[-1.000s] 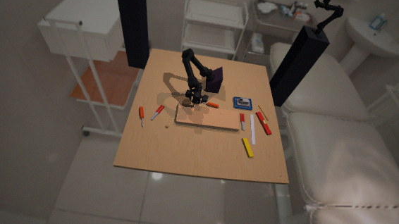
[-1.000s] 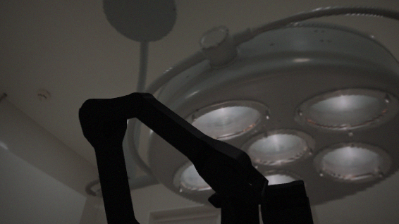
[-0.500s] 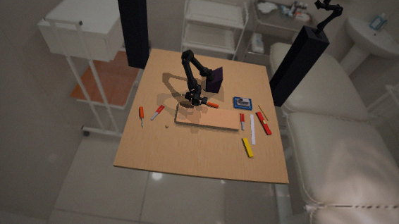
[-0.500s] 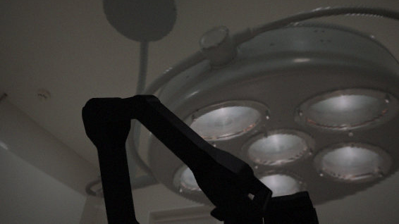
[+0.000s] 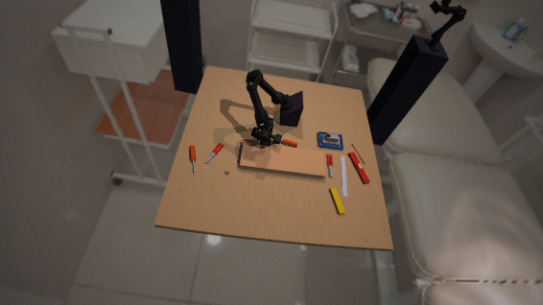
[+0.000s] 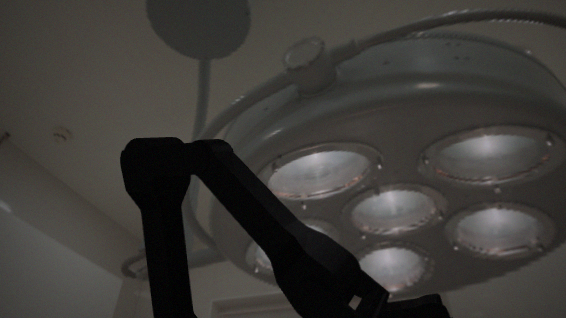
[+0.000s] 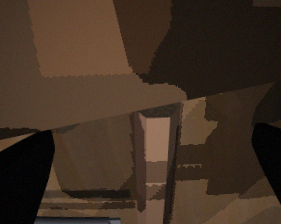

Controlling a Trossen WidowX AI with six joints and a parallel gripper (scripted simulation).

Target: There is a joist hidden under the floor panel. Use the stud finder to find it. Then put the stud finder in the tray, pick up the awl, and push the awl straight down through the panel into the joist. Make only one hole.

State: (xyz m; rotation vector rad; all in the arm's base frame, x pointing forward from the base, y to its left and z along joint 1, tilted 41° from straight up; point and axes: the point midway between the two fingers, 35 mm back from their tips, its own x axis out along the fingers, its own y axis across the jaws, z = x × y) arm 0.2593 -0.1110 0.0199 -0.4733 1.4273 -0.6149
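The brown-handled awl is 6 cm behind my gripper tip and 1 cm to the left of it. Also, from my gripper tip: green light 13 cm behind, 40 cm to the left, 6 cm above; then blue tray 13 cm behind, 43 cm to the left, 1 cm above; then stud finder 13 cm behind, 42 cm to the left, 4 cm above.
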